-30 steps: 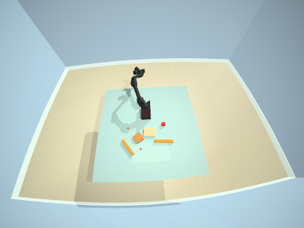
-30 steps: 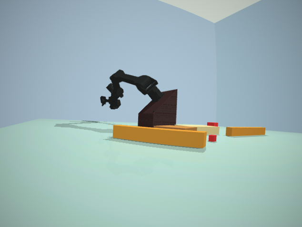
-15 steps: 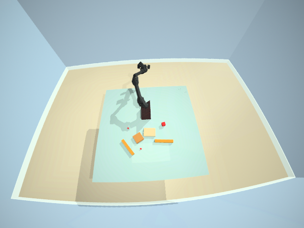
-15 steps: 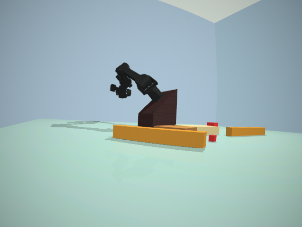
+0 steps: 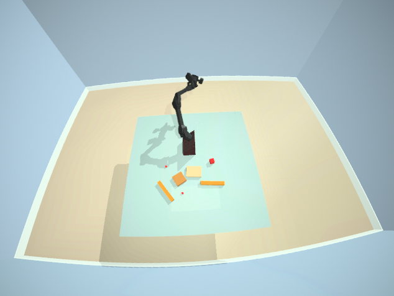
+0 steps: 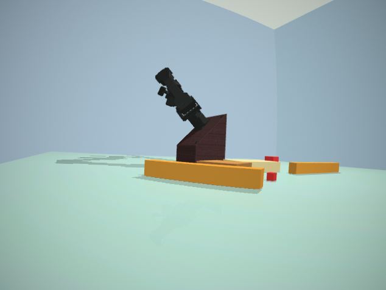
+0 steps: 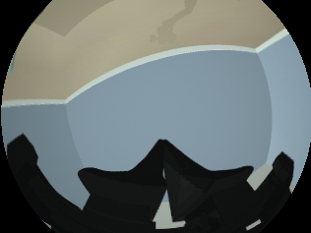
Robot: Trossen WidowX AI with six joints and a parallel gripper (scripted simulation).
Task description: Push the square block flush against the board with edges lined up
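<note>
The orange square block lies 1000 mm ahead of my gripper tip, 360 mm below it and 330 mm to the right of it. From my gripper tip the other things lie so: red cube (880 mm ahead, 360 mm below, 10 mm to the left); then cream square block (950 mm ahead, 360 mm below, 180 mm to the right).
</note>
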